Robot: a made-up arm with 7 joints. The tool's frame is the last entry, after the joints.
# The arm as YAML. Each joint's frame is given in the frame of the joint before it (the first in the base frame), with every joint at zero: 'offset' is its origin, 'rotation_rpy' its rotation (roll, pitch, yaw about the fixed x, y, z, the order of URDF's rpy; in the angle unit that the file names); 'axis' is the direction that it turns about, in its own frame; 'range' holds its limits. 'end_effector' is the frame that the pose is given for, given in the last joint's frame.
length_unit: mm
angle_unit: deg
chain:
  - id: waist
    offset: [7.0, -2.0, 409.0]
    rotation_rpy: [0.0, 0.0, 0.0]
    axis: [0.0, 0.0, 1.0]
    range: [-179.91, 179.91]
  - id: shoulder
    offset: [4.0, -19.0, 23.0]
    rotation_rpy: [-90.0, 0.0, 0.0]
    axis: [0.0, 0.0, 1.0]
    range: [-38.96, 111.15]
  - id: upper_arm
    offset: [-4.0, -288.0, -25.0]
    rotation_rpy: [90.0, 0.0, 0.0]
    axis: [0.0, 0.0, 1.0]
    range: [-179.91, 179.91]
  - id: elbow
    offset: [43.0, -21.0, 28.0]
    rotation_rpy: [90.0, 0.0, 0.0]
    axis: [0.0, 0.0, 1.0]
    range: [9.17, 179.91]
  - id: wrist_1
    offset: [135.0, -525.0, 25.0]
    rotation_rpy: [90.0, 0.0, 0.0]
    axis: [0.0, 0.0, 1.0]
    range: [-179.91, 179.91]
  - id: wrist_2
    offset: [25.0, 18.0, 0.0]
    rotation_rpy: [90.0, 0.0, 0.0]
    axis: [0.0, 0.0, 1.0]
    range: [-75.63, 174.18]
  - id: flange
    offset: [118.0, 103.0, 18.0]
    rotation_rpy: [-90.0, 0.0, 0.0]
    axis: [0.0, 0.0, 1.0]
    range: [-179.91, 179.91]
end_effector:
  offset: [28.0, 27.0, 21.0]
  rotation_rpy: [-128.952, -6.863, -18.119]
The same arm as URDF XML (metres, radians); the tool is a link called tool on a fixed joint. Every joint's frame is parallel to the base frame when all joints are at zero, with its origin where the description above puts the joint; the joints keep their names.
<robot name="arm">
  <link name="base_link"/>
  <link name="link1"/>
  <link name="link2"/>
  <link name="link3"/>
  <link name="link4"/>
  <link name="link5"/>
  <link name="link6"/>
  <link name="link7"/>
  <link name="tool"/>
  <joint name="waist" type="revolute">
    <parent link="base_link"/>
    <child link="link1"/>
    <origin xyz="0.007 -0.002 0.409"/>
    <axis xyz="0 0 1"/>
    <limit lower="-3.14" upper="3.14"/>
  </joint>
  <joint name="shoulder" type="revolute">
    <parent link="link1"/>
    <child link="link2"/>
    <origin xyz="0.004 -0.019 0.023"/>
    <axis xyz="0 1 0"/>
    <limit lower="-0.68" upper="1.9399"/>
  </joint>
  <joint name="upper_arm" type="revolute">
    <parent link="link2"/>
    <child link="link3"/>
    <origin xyz="-0.004 -0.025 0.288"/>
    <axis xyz="0 0 1"/>
    <limit lower="-3.14" upper="3.14"/>
  </joint>
  <joint name="elbow" type="revolute">
    <parent link="link3"/>
    <child link="link4"/>
    <origin xyz="0.043 -0.021 0.028"/>
    <axis xyz="0 -1 0"/>
    <limit lower="0.16" upper="3.14"/>
  </joint>
  <joint name="wrist_1" type="revolute">
    <parent link="link4"/>
    <child link="link5"/>
    <origin xyz="0.135 -0.025 -0.525"/>
    <axis xyz="0 0 -1"/>
    <limit lower="-3.14" upper="3.14"/>
  </joint>
  <joint name="wrist_2" type="revolute">
    <parent link="link5"/>
    <child link="link6"/>
    <origin xyz="0.025 -0.018 0"/>
    <axis xyz="0 1 0"/>
    <limit lower="-1.32" upper="3.04"/>
  </joint>
  <joint name="flange" type="revolute">
    <parent link="link6"/>
    <child link="link7"/>
    <origin xyz="0.118 0.018 -0.103"/>
    <axis xyz="0 0 -1"/>
    <limit lower="-3.14" upper="3.14"/>
  </joint>
  <joint name="tool_fixed" type="fixed">
    <parent link="link7"/>
    <child link="tool"/>
    <origin xyz="0.028 -0.027 -0.021" rpy="0.891 0.1198 0.3162"/>
  </joint>
</robot>

